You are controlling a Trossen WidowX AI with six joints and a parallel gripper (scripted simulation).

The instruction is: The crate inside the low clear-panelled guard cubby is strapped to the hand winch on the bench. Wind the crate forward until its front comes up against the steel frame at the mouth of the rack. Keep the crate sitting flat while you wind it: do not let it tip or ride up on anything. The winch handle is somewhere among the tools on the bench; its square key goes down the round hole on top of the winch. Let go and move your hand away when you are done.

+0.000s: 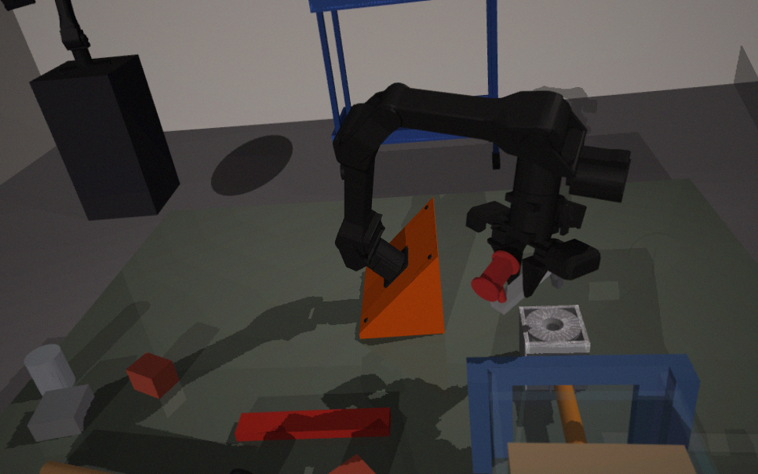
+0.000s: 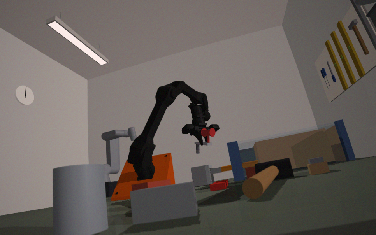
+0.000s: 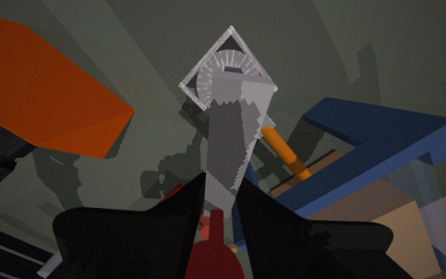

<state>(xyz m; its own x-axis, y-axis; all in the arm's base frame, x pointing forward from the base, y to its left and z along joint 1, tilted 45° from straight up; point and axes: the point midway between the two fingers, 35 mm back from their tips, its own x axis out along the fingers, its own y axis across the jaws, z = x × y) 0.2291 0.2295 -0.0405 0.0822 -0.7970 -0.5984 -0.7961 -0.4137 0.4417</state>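
Now: the red knob 4 cm above my gripper tip, 3 cm to the right of it and 3 cm ahead of it. Also, from my gripper tip: frame 12 cm ahead, 8 cm below, 5 cm to the left; then grey crank arm 2 cm above; then grey winch 15 cm below, 5 cm to the left, 5 cm behind.
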